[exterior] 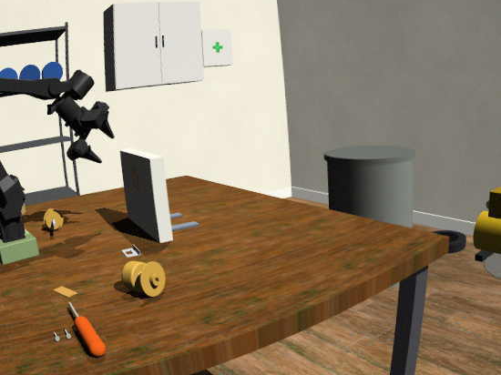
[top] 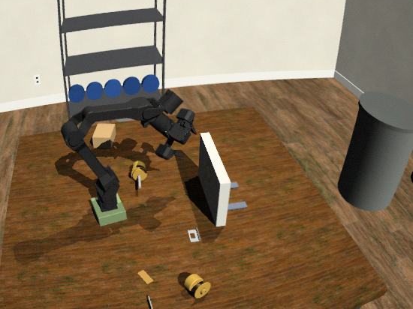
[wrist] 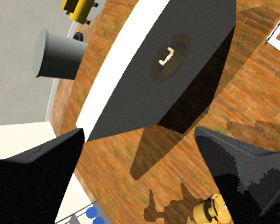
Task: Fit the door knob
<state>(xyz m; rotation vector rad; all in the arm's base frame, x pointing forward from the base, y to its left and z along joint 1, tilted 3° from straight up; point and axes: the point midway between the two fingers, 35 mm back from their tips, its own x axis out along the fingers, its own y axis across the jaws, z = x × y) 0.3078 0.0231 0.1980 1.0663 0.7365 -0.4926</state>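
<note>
My gripper is now 9 cm short of the door panel, 7 cm to the left of it and 13 cm above it. From my hand the other things lie so: orange screwdriver: 31 cm behind, 52 cm to the right, 23 cm below; then tan plate: 28 cm behind, 34 cm to the right, 25 cm below; then cardboard box: 21 cm behind, 47 cm to the left, 22 cm below.
</note>
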